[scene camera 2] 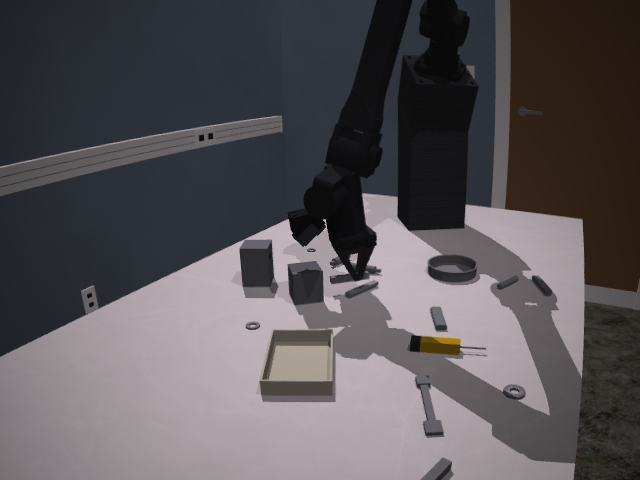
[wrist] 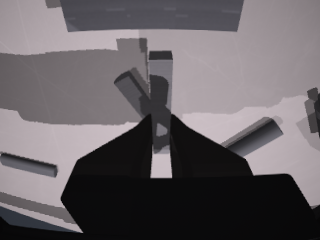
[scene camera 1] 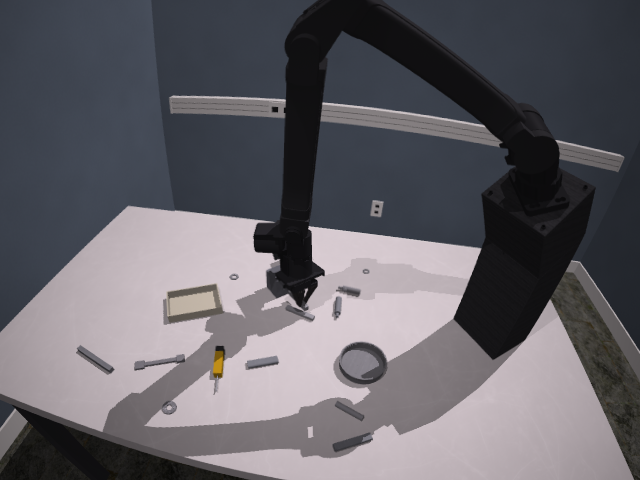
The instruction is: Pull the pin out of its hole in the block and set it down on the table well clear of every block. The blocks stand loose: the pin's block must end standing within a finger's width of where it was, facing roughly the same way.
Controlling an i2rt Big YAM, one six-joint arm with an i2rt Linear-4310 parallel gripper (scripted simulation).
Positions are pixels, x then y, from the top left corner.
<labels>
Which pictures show the round dish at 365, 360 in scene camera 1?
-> Scene camera 2 and scene camera 1 only.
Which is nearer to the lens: the beige tray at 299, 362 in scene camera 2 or the round dish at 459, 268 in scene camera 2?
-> The beige tray.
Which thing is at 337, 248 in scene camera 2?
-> My gripper.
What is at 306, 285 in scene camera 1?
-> My gripper.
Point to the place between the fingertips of my gripper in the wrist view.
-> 161, 121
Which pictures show the beige tray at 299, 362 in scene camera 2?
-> Scene camera 2 and scene camera 1 only.
</labels>
